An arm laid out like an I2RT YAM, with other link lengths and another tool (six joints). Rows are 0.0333 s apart.
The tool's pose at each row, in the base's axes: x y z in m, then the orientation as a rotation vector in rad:
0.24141 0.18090 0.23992 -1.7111 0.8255 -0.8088
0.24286 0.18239 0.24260 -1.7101 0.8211 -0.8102
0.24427 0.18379 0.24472 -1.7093 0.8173 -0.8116
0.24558 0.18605 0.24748 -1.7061 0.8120 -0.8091
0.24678 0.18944 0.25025 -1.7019 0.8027 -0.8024
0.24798 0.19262 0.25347 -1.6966 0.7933 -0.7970
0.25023 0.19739 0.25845 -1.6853 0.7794 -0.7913
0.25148 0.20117 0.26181 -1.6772 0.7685 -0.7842
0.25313 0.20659 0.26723 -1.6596 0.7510 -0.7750
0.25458 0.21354 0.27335 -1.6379 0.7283 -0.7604
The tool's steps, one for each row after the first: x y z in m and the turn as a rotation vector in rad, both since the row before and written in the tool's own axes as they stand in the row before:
-0.00012 -0.00314 0.00128 0.0030 -0.0012 -0.0025
-0.00013 -0.00257 0.00135 0.0026 -0.0009 -0.0023
-0.00081 -0.00337 0.00155 0.0049 -0.0042 0.0001
-0.00180 -0.00363 0.00205 0.0072 -0.0090 0.0008
-0.00155 -0.00400 0.00188 0.0082 -0.0081 0.0005
-0.00204 -0.00617 0.00322 0.0152 -0.0101 0.0011
-0.00197 -0.00422 0.00233 0.0111 -0.0098 0.0019
-0.00281 -0.00658 0.00320 0.0218 -0.0138 0.0039
-0.00406 -0.00747 0.00395 0.0270 -0.0198 0.0059

